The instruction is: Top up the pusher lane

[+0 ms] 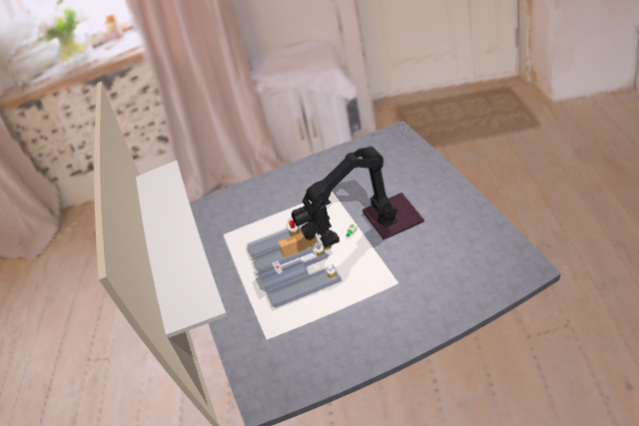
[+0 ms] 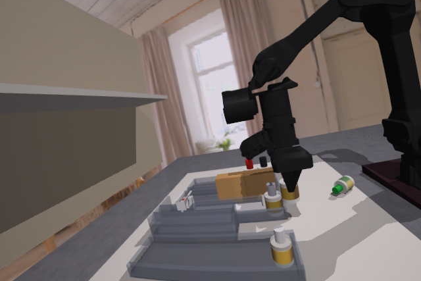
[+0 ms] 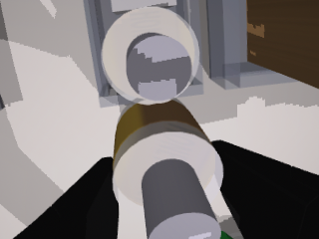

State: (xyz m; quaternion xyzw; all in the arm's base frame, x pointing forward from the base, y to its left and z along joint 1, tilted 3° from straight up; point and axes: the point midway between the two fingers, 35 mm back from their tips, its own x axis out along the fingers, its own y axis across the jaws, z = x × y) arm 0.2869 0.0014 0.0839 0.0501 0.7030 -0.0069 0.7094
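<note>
Now: gripper tip 130 mm past the green-capped jar, 40 mm to the left of it and 40 mm above it. From my gripper tip the other things lie so: pale pusher plate 150 mm ahead, 20 mm to the left, 10 mm below; then red mark 220 mm ahead, 20 mm to the left, 10 mm above; then grey lane 180 mm ahead, 40 mm below, 10 mm to the left.
</note>
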